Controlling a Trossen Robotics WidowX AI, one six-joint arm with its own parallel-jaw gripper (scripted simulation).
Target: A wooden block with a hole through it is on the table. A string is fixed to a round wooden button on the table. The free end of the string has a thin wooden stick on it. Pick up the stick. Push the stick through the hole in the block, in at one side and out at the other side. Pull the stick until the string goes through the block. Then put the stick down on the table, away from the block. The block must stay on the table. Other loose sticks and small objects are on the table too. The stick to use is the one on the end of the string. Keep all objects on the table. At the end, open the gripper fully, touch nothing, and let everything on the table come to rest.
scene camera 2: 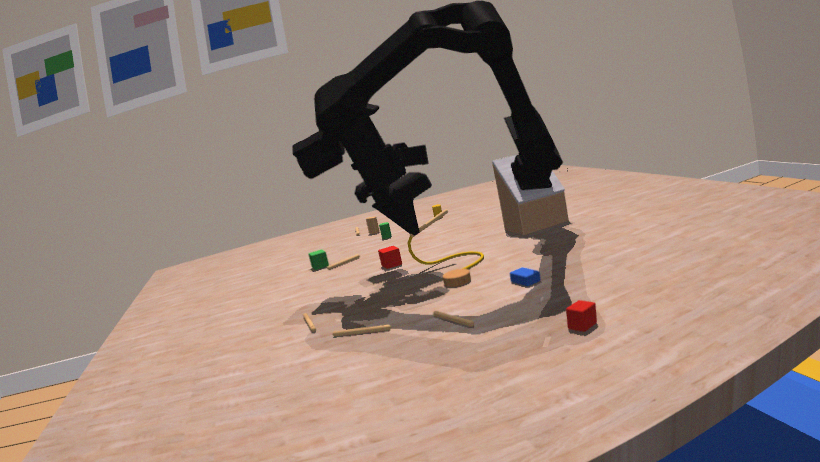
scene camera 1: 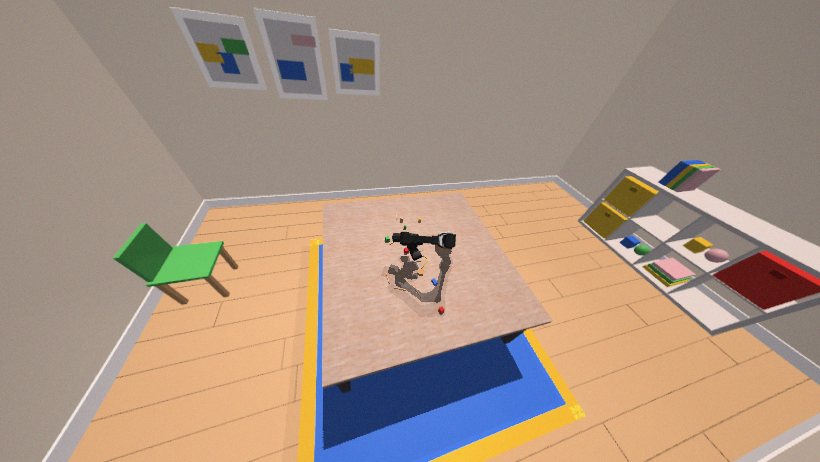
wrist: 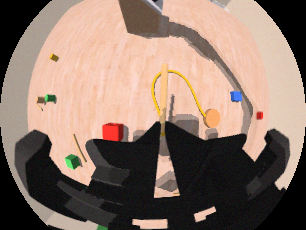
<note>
In view: my gripper (scene camera 2: 415, 233).
My gripper is seen too in the wrist view (wrist: 161, 124).
</note>
